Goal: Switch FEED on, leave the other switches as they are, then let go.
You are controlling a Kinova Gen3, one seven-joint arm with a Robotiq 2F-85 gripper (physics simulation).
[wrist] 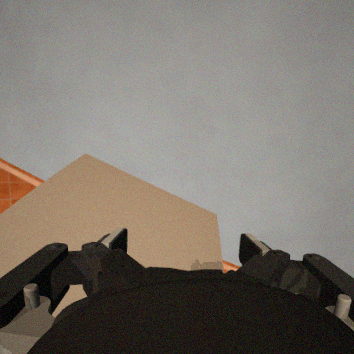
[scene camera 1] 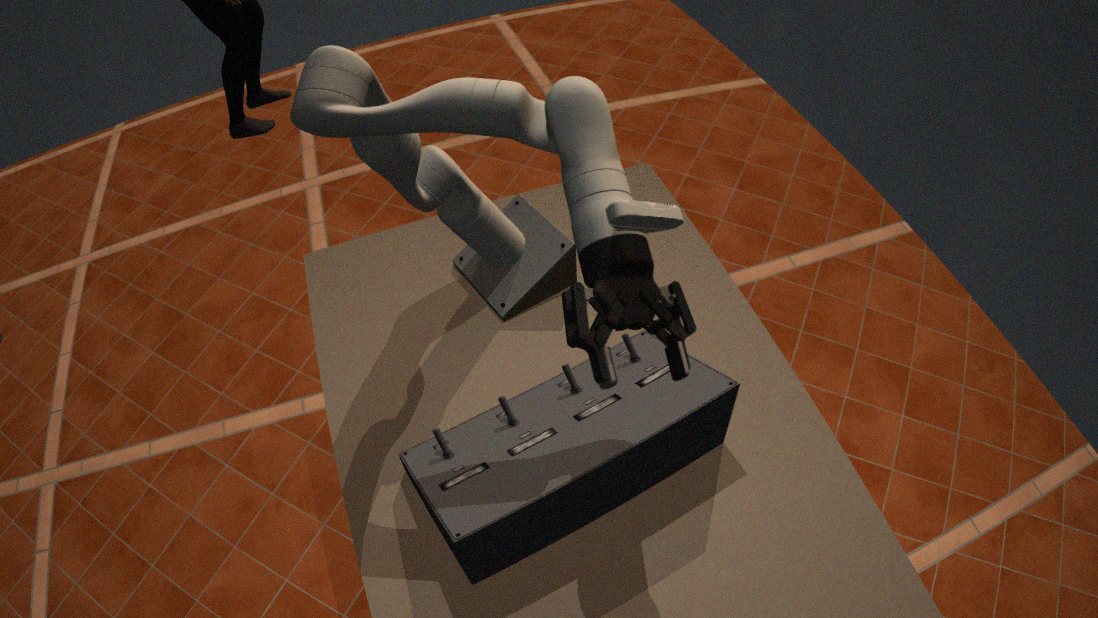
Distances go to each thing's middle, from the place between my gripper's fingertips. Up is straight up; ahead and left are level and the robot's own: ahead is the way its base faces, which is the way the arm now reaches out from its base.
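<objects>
My hand is 420 mm above the grey switch box (scene camera 1: 506,489). Measured from that box, my hand is also 20 mm to the right of it and 210 mm past it.
</objects>
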